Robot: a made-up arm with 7 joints. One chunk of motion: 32 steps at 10 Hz.
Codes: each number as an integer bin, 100 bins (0 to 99) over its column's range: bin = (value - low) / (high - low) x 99, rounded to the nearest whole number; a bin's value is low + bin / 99 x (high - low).
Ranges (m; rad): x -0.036..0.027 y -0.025..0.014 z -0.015..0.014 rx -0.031..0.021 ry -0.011..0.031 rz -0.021..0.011
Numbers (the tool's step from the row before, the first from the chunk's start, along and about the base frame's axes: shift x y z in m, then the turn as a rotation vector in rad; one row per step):
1: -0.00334 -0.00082 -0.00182 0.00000 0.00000 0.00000
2: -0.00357 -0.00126 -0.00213 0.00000 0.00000 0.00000
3: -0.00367 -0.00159 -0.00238 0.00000 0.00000 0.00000
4: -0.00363 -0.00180 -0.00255 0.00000 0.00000 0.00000
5: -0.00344 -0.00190 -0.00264 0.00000 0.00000 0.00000
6: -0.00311 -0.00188 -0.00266 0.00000 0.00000 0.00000
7: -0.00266 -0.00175 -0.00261 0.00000 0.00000 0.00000
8: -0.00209 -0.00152 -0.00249 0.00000 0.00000 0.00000
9: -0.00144 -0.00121 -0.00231 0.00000 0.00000 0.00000
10: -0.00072 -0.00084 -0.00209 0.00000 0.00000 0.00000
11: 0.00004 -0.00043 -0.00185 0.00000 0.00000 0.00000
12: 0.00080 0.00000 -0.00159 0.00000 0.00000 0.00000
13: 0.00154 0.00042 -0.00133 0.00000 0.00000 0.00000
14: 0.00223 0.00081 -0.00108 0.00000 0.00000 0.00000
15: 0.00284 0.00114 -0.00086 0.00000 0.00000 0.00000
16: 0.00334 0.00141 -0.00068 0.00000 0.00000 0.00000
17: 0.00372 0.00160 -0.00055 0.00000 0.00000 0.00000
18: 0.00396 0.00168 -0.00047 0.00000 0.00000 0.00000
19: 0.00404 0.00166 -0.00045 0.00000 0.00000 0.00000
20: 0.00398 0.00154 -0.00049 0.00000 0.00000 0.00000
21: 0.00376 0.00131 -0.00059 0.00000 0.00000 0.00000
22: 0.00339 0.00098 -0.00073 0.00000 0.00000 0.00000
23: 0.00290 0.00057 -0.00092 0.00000 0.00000 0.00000
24: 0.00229 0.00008 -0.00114 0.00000 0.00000 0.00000
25: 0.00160 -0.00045 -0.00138 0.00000 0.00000 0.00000
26: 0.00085 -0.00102 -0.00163 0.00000 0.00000 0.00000
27: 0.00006 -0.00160 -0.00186 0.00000 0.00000 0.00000
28: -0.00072 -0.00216 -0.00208 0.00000 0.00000 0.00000
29: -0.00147 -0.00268 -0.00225 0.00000 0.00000 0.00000
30: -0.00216 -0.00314 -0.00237 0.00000 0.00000 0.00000
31: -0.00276 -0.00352 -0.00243 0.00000 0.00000 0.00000
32: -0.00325 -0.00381 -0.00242 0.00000 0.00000 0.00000
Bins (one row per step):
1: 51 61 45 59 26 65
2: 51 60 44 59 26 65
3: 51 59 43 59 26 65
4: 51 59 43 59 26 65
5: 51 59 42 59 26 65
6: 52 59 42 59 26 65
7: 52 59 42 59 26 65
8: 53 60 43 59 26 65
9: 54 60 43 59 26 65
10: 55 61 44 59 26 65
11: 57 62 45 59 26 65
12: 58 63 46 59 26 65
13: 59 65 47 59 26 65
14: 60 66 48 59 26 65
15: 61 66 48 59 26 65
16: 62 67 49 59 26 65
17: 62 68 49 59 26 65
18: 63 68 50 59 26 65
19: 63 68 50 59 26 65
20: 63 67 50 59 26 65
21: 62 67 49 59 26 65
22: 62 66 49 59 26 65
23: 61 65 48 59 26 65
24: 60 64 47 59 26 65
25: 59 62 46 59 26 65
26: 58 61 46 59 26 65
27: 57 59 45 59 26 65
28: 55 58 44 59 26 65
29: 54 57 44 59 26 65
30: 53 55 43 59 26 65
31: 52 55 43 59 26 65
32: 51 54 43 59 26 65

